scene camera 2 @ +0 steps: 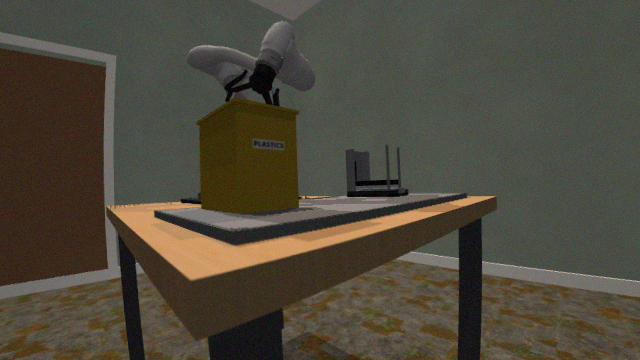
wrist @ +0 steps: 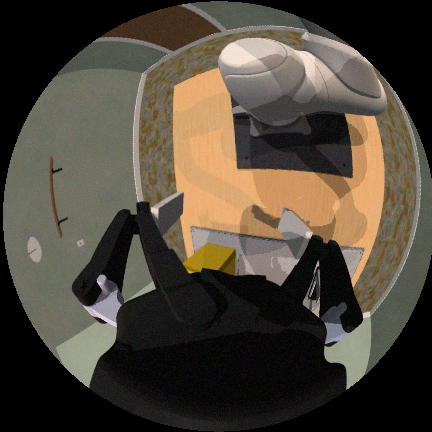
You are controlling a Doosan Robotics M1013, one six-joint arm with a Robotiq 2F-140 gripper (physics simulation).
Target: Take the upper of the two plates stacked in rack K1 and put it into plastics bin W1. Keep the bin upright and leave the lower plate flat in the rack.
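Places are measured from the arm's base along level axes (x down, y left, z ahead), in metres.
Where they show: gripper, fingertip midpoint: (wrist: 232, 209); arm's base at its link origin: (wrist: 275, 107).
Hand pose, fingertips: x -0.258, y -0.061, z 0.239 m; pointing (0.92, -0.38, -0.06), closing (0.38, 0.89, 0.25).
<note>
Each offset is from my fingertips to the top centre of the thing. "pt": to the spot under its first point. Level surfaces: height alone.
The yellow plastics bin W1 {dx +0.078, dy -0.187, dz +0.301 m} (scene camera 2: 267, 172) (wrist: 215, 254) stands upright on the grey board {dx +0.258 m} (scene camera 2: 200, 220) (wrist: 202, 237). Rack K1 {dx +0.113, dy +0.238, dz +0.341 m} (scene camera 2: 350, 172) stands farther back on the board, with a light upright panel and thin posts. A dark flat plate {dx +0.211, dy +0.237, dz +0.331 m} (scene camera 2: 377, 183) lies level between them, with dark layers close below it; I cannot clearly separate the lower plate from the rack's base. My gripper (scene camera 2: 252, 99) (wrist: 232, 209) is wide open and empty. It shows above the bin's rim in the scene view, away from the rack. In the wrist view, the right finger hides part of the rack area.
The wooden table {dx +0.271 m} (scene camera 2: 210, 257) (wrist: 205, 150) carries the board. The pale arm (scene camera 2: 277, 42) (wrist: 280, 75) rises behind the bin, and its dark base plate (wrist: 250, 157) lies on the table. The rack's thin posts {pt dx +0.176, dy +0.198, dz +0.400 m} (scene camera 2: 387, 167) stand up above the plates.
</note>
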